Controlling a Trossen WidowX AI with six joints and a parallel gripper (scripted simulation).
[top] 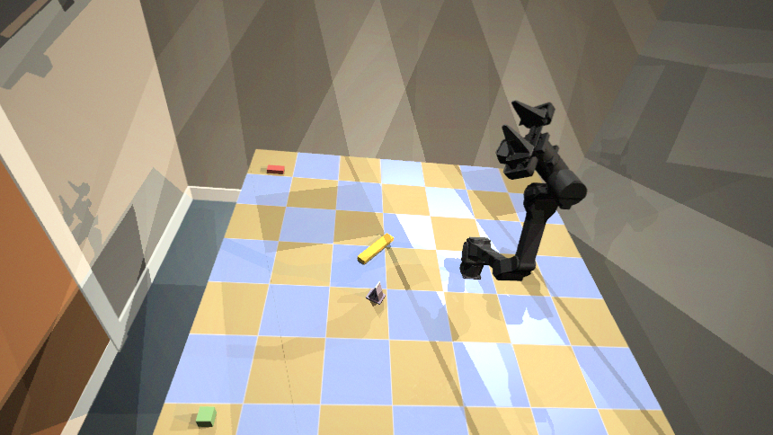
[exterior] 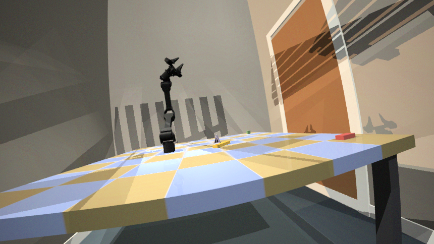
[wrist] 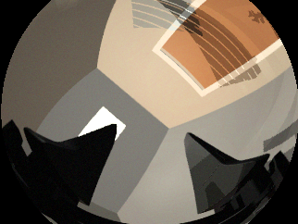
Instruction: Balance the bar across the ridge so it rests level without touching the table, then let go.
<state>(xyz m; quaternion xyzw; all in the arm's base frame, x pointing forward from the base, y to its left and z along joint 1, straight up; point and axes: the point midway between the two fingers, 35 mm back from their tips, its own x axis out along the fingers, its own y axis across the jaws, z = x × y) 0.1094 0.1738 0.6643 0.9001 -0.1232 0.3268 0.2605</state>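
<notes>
My gripper tip is now 680 mm above the bar, 250 mm to the left of it and 190 mm short of it. Also, from my gripper tip: green block (670 mm below, 600 mm ahead, 330 mm to the left); then red block (680 mm below, 670 mm to the right, 600 mm ahead).
</notes>
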